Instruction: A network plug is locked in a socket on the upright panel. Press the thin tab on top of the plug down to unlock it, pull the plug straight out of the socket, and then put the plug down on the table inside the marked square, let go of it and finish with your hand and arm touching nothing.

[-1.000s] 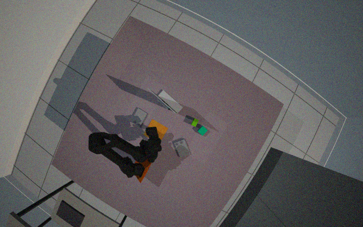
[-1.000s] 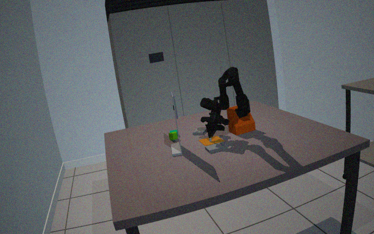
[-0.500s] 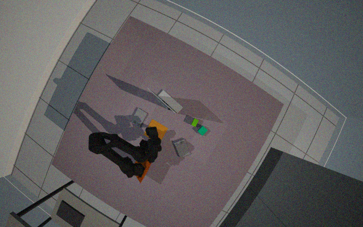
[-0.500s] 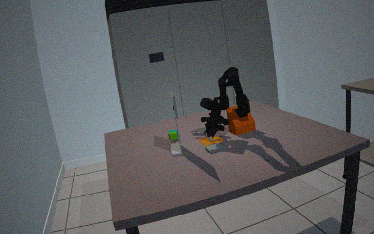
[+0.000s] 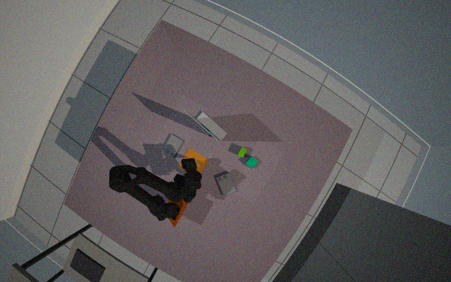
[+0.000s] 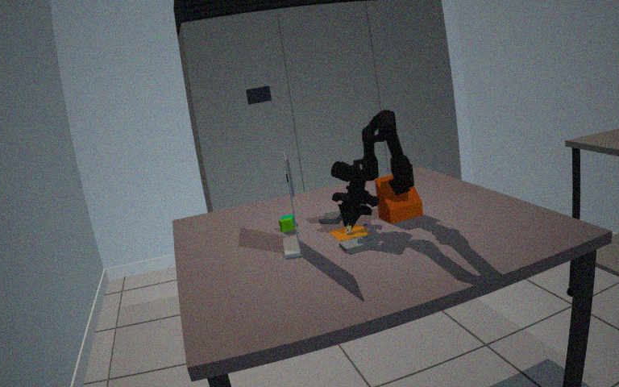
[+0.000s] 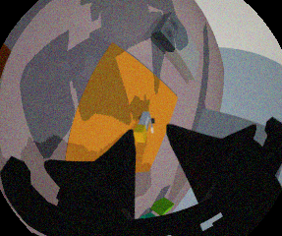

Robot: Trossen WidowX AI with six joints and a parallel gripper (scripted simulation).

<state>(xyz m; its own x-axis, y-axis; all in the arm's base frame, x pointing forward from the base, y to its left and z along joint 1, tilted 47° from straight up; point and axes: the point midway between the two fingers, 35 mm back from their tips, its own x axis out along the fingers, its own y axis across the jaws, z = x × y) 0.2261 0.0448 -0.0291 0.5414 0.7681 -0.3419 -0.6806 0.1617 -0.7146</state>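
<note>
The grey network plug is 10 mm below my gripper tip. Round my gripper tip: orange marked square: 20 mm below; upright panel: 190 mm ahead, 10 mm to the right, 120 mm above.
</note>
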